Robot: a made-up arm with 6 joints.
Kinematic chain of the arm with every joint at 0, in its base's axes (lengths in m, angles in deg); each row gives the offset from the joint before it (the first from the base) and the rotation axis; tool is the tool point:
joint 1: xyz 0 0 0.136 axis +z
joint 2: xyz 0 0.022 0 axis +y
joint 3: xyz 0 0 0.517 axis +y
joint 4: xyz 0 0 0.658 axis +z
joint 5: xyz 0 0 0 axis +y
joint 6: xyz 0 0 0.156 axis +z
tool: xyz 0 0 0
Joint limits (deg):
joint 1: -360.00..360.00
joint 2: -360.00..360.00
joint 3: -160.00..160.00
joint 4: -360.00..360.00
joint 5: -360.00..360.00
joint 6: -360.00..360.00
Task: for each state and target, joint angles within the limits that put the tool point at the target. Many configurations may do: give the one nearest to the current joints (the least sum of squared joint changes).
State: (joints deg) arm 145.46 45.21 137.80 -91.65 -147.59 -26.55
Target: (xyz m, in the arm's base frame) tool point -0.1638 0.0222 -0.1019
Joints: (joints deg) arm 139.49 75.07 148.64 -93.54 -154.30 -26.55
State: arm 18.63 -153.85 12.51 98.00 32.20 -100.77
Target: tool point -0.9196 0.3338 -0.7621
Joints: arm -16.77 -134.85 4.02 98.16 12.04 -100.77
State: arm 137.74 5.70 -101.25 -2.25 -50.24 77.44
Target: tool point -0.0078 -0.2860 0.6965
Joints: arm 101.58 51.95 -111.48 -17.18 -69.10 77.44
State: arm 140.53 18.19 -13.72 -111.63 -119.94 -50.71
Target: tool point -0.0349 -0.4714 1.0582
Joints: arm 104.03 -5.34 -42.05 -102.75 -123.98 -50.71
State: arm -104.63 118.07 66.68 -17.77 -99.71 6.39
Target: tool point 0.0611 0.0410 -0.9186
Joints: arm -100.77 150.59 69.30 -11.22 -89.40 6.39
